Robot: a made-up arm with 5 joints. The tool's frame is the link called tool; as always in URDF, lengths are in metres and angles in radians.
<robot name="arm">
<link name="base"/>
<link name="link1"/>
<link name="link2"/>
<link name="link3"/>
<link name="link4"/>
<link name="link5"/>
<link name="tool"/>
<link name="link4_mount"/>
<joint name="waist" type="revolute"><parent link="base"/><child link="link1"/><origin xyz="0.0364 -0.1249 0.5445" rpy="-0.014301 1.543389 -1.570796"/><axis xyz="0 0 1"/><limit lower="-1.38" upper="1.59"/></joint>
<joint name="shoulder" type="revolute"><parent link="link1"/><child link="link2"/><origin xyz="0.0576 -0.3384 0.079" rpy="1.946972 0.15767 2.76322"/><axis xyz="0 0 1"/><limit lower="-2.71" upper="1.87"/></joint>
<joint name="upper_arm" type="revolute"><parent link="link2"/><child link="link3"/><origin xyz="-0.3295 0.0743 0.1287" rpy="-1.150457 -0.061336 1.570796"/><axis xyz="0 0 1"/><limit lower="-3.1" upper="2.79"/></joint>
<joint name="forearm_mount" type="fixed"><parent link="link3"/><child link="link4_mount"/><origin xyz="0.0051 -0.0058 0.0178"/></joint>
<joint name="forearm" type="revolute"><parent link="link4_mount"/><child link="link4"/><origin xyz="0.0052 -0.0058 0.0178" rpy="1.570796 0 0.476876"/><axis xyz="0 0 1"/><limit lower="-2.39" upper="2.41"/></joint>
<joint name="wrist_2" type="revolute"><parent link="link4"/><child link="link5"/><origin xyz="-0.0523 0.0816 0.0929" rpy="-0.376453 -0.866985 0.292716"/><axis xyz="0 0 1"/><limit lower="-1.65" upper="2.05"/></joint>
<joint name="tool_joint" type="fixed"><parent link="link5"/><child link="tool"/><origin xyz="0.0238 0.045 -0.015" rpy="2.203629 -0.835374 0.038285"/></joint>
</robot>
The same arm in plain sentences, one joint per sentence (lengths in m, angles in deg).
The arm has five revolute joints in a row. What follows holds with every joint at zero, and every direction is one of the base frame's. The first joint sits 0.0364 m along +x and 0.1249 m along -y and 0.5445 m along +z from the base frame's origin and turns about the direction (0.0143, -0.999522, 0.027401), from -79.07 to 91.1 deg. The second joint sits 0.3372 m along -x and 0.0854 m along -y and 0.0553 m along -z from the first joint and turns about the direction (0.837706, 0.363803, -0.407303), from -155.27 to 107.14 deg. The third joint sits 0.0187 m along +x and 0.0827 m along -y and 0.3514 m along -z from the second joint and turns about -z, from -177.62 to 159.86 deg. The fourth joint sits 0.015 m along +x and 0.0038 m along -y and 0.0356 m along -z from the third joint and turns about +x, from -136.94 to 138.08 deg. The fifth joint sits 0.0929 m along +x and 0.0523 m along +y and 0.0816 m along -z from the fourth joint and turns about the direction (0.601813, 0.784916, -0.147403), from -94.54 to 117.46 deg. The tool frame, which is the frame that the pose is given for, sits 0.0016 m along -x and 0.0265 m along -y and 0.0459 m along -z from the fifth joint; its axes are the base frame's turned by roll 40.24, pitch 15.04 and yaw 9.94 deg (as in URDF: about the fixed x, then y, then z).
